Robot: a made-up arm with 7 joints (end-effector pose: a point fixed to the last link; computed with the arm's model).
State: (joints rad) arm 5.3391 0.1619 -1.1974 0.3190 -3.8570 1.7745 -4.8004
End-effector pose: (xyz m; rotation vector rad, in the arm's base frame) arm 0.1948 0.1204 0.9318 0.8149 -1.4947 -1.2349
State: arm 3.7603 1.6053 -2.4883 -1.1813 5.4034 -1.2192 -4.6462
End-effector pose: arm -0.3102 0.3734 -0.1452 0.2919 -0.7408 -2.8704
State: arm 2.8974 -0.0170 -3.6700 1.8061 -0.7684 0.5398 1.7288
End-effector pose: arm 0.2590 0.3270 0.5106 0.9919 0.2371 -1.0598
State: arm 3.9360 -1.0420 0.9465 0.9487 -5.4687 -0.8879 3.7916
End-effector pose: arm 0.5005 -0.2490 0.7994 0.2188 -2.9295 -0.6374
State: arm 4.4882 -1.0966 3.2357 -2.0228 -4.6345 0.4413 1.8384
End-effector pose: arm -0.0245 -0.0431 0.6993 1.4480 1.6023 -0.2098
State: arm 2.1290 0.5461 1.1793 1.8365 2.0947 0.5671 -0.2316
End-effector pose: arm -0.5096 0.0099 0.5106 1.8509 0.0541 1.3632
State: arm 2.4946 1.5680 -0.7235 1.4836 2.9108 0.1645 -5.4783
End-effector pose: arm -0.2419 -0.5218 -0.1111 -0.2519 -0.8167 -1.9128
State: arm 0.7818 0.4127 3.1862 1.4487 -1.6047 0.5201 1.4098
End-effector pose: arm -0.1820 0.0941 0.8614 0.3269 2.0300 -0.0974
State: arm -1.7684 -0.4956 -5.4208 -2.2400 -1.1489 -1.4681 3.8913
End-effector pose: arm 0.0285 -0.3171 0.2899 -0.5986 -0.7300 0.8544
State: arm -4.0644 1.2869 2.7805 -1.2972 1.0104 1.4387 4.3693
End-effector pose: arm -0.2063 -0.6478 0.2078 0.5883 -2.4573 -1.5295
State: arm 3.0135 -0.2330 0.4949 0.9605 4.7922 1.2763 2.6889
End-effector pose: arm -0.1663 -0.0015 0.9145 1.0778 2.1027 1.7854
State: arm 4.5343 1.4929 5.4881 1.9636 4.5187 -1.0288 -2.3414
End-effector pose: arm -0.1731 0.2721 -0.0850 -0.4055 -0.1745 1.1454
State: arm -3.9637 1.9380 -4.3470 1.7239 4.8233 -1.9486 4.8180
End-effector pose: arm -0.4478 -0.2372 0.3019 -0.9450 2.6067 1.3112
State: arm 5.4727 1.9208 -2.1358 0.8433 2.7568 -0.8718 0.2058
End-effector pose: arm 0.2479 0.6723 0.2377 2.0779 1.2149 0.0342
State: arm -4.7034 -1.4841 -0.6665 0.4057 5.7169 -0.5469 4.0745
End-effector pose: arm 0.0139 0.8503 0.4264 1.0057 1.6234 -1.0666
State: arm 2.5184 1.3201 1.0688 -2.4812 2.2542 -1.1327 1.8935
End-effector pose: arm 0.0134 -0.3541 0.3373 -1.3257 0.8357 1.8232
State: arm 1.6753 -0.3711 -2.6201 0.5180 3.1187 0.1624 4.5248
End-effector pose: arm 0.1467 0.4499 0.9622 2.3843 -0.5479 -0.1391
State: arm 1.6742 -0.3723 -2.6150 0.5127 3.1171 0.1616 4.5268
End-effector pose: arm 0.1460 0.4492 0.9635 2.3866 -0.5540 -0.1362
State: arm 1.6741 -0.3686 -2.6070 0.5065 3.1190 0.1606 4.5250
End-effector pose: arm 0.1455 0.4442 0.9673 2.3934 -0.5649 -0.1336
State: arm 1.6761 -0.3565 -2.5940 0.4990 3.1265 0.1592 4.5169
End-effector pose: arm 0.1456 0.4320 0.9754 2.4077 -0.5846 -0.1323
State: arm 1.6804 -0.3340 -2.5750 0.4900 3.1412 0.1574 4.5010
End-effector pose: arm 0.1460 0.4106 0.9883 2.4309 -0.6150 -0.1323
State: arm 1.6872 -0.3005 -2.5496 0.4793 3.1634 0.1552 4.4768
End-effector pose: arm 0.1464 0.3791 1.0056 2.4633 -0.6573 -0.1342
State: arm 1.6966 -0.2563 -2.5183 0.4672 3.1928 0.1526 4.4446
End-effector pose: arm 0.1461 0.3373 1.0260 2.5034 -0.7119 -0.1386
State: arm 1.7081 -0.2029 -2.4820 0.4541 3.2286 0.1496 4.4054
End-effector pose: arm 0.1445 0.2861 1.0474 2.5490 -0.7778 -0.1459
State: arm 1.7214 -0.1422 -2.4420 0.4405 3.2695 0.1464 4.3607
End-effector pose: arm 0.1410 0.2271 1.0675 2.5976 -0.8536 -0.1566
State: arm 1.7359 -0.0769 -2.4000 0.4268 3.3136 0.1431 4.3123
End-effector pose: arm 0.1349 0.1629 1.0845 2.6463 -0.9364 -0.1708
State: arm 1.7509 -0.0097 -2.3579 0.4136 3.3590 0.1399 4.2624
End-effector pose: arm 0.1264 0.0964 1.0969 2.6930 -1.0226 -0.1882
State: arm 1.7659 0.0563 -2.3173 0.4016 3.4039 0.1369 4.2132
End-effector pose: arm 0.1158 0.0312 1.1040 2.7348 -1.1090 -0.2084
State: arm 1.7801 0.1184 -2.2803 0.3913 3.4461 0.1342 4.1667
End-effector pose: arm 0.1041 -0.0297 1.1062 2.7713 -1.1901 -0.2303
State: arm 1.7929 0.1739 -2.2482 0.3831 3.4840 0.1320 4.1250
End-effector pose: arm 0.0922 -0.0835 1.1046 2.8012 -1.2626 -0.2524
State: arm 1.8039 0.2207 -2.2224 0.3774 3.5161 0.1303 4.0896
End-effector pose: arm 0.0814 -0.1279 1.1006 2.8247 -1.3226 -0.2731
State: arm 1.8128 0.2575 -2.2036 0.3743 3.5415 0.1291 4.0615
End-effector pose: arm 0.0726 -0.1621 1.0958 -2.7956 1.3453 0.2862
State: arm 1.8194 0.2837 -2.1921 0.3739 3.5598 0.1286 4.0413
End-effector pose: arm 0.0665 -0.1856 1.0916 -2.7636 1.3525 0.2950
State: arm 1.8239 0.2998 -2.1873 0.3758 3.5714 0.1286 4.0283
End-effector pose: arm 0.0632 -0.1993 1.0885 -2.7468 1.3543 0.3013
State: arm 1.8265 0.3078 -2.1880 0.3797 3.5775 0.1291 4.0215
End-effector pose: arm 0.0625 -0.2052 1.0869 -2.7423 1.3518 0.3056
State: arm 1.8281 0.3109 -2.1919 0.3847 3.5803 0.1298 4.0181
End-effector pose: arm 0.0632 -0.2063 1.0862 -2.7452 1.3467 0.3087
